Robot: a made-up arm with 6 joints.
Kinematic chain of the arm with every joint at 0, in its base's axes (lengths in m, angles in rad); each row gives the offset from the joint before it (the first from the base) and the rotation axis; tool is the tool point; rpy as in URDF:
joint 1: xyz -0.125 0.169 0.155 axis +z
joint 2: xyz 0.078 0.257 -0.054 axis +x
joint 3: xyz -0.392 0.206 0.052 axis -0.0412 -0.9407 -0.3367
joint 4: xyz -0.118 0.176 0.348 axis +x
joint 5: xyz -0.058 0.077 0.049 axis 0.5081 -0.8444 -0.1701
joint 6: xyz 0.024 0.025 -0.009 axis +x
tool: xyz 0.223 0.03 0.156 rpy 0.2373 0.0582 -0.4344
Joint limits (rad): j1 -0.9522..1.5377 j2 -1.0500..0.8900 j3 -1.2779..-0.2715 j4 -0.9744..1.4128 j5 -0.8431..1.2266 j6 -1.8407..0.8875
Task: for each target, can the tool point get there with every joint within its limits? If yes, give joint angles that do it. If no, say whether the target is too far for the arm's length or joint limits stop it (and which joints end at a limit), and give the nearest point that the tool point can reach.
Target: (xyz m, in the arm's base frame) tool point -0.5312 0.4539 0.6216
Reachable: yes | joints 1.0974 0.6831 -1.1066 0.1291 -0.3189 0.6595
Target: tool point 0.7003 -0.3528 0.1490
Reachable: no: joint limits stop it (at a limit: joint 1, joint 3) | nearest point 0.5187 0.3260 0.2536 | short by 0.710 m
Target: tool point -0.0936 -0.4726 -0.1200
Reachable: no: joint limits stop it (at a limit: joint 1, joint 2, joint 3, joint 4, joint 5) | nearest point -0.1435 -0.2271 0.4007 | short by 0.578 m
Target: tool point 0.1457 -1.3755 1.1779
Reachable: no: too far | nearest point -0.1728 -0.1917 0.9539 | short by 1.246 m
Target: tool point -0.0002 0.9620 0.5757
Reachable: yes | joints 0.0153 -0.1338 -1.0303 0.0250 0.8352 -0.2364
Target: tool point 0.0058 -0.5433 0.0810
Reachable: no: joint limits stop it (at a limit: joint 1, joint 2, joint 3, joint 4, joint 5) | nearest point -0.1106 -0.2257 0.4064 | short by 0.469 m
